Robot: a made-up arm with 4 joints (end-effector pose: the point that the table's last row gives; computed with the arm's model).
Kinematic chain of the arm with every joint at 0, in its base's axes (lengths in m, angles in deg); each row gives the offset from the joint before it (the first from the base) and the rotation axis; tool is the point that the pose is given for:
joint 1: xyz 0 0 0.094 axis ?
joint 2: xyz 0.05 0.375 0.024 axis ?
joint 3: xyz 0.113 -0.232 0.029 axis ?
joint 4: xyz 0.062 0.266 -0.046 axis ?
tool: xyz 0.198 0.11 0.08
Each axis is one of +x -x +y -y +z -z.
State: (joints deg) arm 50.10 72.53 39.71 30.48
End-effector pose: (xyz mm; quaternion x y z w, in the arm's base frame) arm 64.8 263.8 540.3 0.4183 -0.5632 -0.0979 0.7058
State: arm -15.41 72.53 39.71 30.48
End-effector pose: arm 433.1 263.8 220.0 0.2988 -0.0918 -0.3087 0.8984
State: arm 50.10 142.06 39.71 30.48
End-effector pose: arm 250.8 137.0 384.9 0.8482 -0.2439 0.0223 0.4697
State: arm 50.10 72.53 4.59 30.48
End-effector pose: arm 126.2 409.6 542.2 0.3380 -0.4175 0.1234 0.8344
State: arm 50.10 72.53 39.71 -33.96
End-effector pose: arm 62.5 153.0 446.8 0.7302 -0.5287 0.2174 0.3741
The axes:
joint 1: -y
joint 2: +x
joint 3: -y
joint 4: -x

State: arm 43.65 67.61 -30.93 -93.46
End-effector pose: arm 332.4 405.0 348.7 0.9047 0.1823 0.2981 0.2438
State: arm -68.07 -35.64 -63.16 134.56
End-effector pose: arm -155.1 220.5 -97.1 0.4806 -0.3228 -0.8049 0.1302
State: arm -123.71 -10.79 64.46 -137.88
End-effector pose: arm 71.5 322.3 -318.7 0.8100 0.2644 -0.4256 0.3047
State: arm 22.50 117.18 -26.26 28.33
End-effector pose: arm 268.6 396.6 448.6 0.6263 -0.0696 0.3458 0.6953
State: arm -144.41 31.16 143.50 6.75
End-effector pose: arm 190.5 419.1 -72.2 -0.2735 0.0169 -0.1573 0.9488
